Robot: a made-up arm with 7 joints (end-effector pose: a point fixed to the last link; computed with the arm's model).
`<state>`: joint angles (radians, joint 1 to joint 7).
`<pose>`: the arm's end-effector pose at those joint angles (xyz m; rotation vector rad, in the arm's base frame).
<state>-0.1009 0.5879 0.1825 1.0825 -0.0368 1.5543 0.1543</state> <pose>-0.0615 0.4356 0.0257 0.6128 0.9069 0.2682</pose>
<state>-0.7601 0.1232 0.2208 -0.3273 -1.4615 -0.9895 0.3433</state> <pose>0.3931 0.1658 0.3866 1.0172 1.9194 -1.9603</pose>
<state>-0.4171 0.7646 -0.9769 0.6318 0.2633 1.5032 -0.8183</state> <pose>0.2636 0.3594 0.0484 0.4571 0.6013 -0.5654</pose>
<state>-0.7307 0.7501 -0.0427 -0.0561 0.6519 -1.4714 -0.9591</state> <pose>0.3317 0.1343 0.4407 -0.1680 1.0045 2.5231</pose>
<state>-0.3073 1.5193 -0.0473 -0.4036 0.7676 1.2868 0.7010</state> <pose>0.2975 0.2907 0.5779 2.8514 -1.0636 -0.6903</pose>
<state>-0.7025 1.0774 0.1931 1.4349 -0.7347 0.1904 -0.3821</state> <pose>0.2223 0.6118 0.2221 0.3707 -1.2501 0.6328</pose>
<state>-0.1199 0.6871 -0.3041 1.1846 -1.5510 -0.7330 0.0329</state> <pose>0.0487 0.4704 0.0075 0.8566 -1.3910 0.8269</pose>
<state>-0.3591 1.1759 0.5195 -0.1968 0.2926 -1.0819 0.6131</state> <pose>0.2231 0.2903 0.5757 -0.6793 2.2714 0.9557</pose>
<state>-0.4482 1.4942 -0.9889 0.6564 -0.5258 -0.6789 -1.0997</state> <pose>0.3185 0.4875 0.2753 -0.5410 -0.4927 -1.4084</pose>
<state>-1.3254 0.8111 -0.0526 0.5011 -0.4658 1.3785 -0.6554</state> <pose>0.5407 0.3016 0.4836 -0.4377 -1.0383 -0.1803</pose>
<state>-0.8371 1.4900 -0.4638 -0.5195 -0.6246 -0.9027 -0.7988</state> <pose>0.3000 0.1203 0.5850 0.8251 1.7653 2.2671</pose>
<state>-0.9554 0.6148 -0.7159 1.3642 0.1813 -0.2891 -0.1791</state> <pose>0.5043 0.3107 0.1568 0.3690 -0.9809 -1.2242</pose>
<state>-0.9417 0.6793 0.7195 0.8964 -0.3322 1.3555 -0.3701</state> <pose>0.3914 0.4158 0.1826 -0.4944 -0.7324 0.7198</pose>
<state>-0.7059 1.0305 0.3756 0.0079 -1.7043 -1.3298 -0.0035</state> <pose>0.2918 0.4185 0.5416 0.2921 2.2351 -0.9145</pose>
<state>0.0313 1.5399 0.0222 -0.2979 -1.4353 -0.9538 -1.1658</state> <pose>0.3097 0.3075 0.4761 -1.1366 -2.0867 -1.4527</pose>
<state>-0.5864 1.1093 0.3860 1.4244 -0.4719 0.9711 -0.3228</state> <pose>0.1159 0.5917 0.1877 0.2262 -0.4556 0.9392</pose>
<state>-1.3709 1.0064 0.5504 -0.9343 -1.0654 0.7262 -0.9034</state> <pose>0.1358 0.1295 0.7422 0.4456 2.2123 2.1416</pose>
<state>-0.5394 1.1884 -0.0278 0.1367 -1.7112 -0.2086 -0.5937</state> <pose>0.4240 0.3713 0.4287 -0.9151 -2.2536 -0.0343</pose>
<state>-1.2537 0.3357 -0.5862 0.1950 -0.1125 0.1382 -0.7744</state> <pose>0.5451 -0.1080 0.4841 -0.7170 -1.6884 -1.7046</pose>
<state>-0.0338 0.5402 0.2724 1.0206 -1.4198 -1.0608 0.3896</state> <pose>-0.0042 0.4530 0.0302 1.4639 -1.5498 1.4570</pose>
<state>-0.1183 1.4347 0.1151 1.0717 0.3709 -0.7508 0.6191</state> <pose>0.1936 0.5992 0.4364 1.5485 -1.2997 -1.2415</pose>
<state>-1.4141 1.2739 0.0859 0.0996 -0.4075 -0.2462 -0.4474</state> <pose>0.2795 0.3013 0.8364 -0.6368 2.7986 1.2393</pose>
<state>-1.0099 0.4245 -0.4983 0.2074 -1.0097 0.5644 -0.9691</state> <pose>0.5345 -0.0435 0.2920 -1.6616 -1.0330 -0.8114</pose>
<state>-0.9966 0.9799 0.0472 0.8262 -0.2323 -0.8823 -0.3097</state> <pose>0.4364 0.4236 0.5072 0.5798 -2.4987 -0.8886</pose>
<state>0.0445 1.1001 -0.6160 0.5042 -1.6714 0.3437 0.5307</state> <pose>0.0718 0.4193 0.0329 0.5668 -0.3171 0.5200</pose>
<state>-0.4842 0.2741 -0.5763 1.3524 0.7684 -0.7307 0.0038</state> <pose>0.2683 0.1350 -0.0792 -0.3628 -1.0400 -1.5547</pose>
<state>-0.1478 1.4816 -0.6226 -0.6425 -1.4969 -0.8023 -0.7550</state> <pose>0.2716 0.1870 0.3172 -1.5172 -1.7841 -0.5168</pose>
